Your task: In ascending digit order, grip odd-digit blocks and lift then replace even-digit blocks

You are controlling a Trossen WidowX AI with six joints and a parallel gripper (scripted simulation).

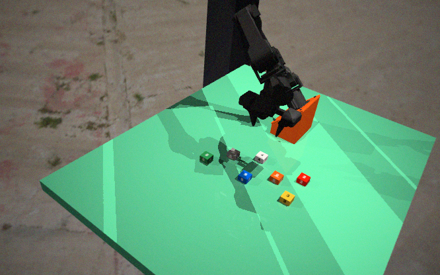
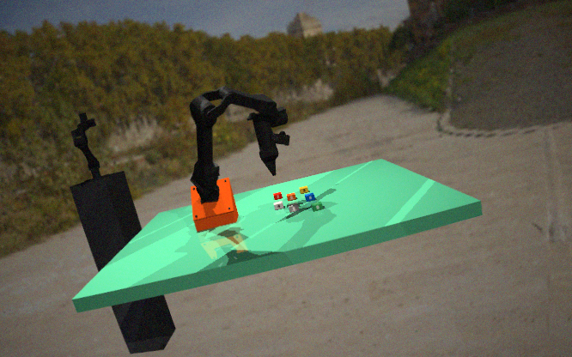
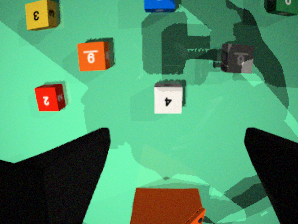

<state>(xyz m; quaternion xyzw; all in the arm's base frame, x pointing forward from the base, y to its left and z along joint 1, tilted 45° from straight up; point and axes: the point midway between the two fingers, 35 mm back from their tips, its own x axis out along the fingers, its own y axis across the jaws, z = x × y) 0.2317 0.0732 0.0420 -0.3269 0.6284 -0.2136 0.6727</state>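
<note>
Right now my gripper tip is 130 mm short of the green block, 120 mm to the left of it and 120 mm above it. From my gripper tip the other things lie so: grey block (50 mm ahead, 70 mm to the right, 120 mm below); then orange block (30 mm ahead, 90 mm to the left, 120 mm below); then white block (10 mm behind, 120 mm below).
</note>
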